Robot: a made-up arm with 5 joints. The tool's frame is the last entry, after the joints. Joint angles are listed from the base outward. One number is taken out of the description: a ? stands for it. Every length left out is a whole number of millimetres.
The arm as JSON. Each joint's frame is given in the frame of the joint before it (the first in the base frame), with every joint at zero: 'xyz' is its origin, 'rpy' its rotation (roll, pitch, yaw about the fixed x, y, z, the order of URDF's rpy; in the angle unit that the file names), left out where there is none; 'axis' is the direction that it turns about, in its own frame. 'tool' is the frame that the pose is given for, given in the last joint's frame.
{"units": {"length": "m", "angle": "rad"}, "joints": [
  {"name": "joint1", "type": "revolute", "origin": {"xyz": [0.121, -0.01, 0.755]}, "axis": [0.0, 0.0, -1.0]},
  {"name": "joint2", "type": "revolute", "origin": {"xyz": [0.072, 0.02, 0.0]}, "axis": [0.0, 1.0, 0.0]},
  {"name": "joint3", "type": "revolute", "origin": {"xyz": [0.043, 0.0, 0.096]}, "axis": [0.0, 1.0, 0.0]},
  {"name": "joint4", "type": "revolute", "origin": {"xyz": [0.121, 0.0, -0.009]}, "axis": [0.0, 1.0, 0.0]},
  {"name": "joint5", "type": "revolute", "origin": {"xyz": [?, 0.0, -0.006]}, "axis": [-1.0, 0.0, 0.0]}
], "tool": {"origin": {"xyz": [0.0, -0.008, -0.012], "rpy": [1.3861, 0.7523, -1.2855]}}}
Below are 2 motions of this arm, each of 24 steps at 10 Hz.
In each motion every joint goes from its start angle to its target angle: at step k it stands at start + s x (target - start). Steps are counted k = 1, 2, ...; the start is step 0. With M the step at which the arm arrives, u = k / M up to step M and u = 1 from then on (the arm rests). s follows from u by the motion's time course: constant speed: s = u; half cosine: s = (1 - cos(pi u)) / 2; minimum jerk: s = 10 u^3 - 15 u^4 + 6 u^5.
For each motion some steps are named. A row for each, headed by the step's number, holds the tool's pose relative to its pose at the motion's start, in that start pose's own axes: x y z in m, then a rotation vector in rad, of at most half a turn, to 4 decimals.
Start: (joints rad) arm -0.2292 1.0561 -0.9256 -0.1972 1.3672
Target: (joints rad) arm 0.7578 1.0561 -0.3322 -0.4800 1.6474
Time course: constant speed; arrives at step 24
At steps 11, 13, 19, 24:
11: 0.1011 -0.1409 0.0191 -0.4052 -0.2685 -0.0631
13: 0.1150 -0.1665 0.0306 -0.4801 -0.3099 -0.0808
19: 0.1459 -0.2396 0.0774 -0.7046 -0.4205 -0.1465
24: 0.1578 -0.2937 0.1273 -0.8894 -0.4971 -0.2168

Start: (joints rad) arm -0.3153 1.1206 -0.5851 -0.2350 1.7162
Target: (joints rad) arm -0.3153 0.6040 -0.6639 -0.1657 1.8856
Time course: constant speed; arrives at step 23
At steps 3, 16, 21, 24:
3: 0.0172 0.0106 0.0087 0.0343 -0.0631 0.0067
16: 0.0863 0.0489 0.0622 0.1690 -0.3440 0.0282
21: 0.1094 0.0598 0.0889 0.2149 -0.4549 0.0327
24: 0.1180 0.0634 0.1003 0.2323 -0.4997 0.0338

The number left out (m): 0.089
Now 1 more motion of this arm.
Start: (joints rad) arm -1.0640 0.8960 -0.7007 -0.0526 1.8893
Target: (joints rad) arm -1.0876 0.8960 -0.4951 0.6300 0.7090
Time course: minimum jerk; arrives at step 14
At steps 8, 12, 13, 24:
8: -0.0666 -0.0311 -0.0069 -0.2564 0.6647 -0.5834
12: -0.1008 -0.0491 0.0063 -0.5377 0.9002 -0.9309
13: -0.1026 -0.0501 0.0074 -0.5568 0.9100 -0.9513
24: -0.1029 -0.0503 0.0076 -0.5599 0.9116 -0.9546

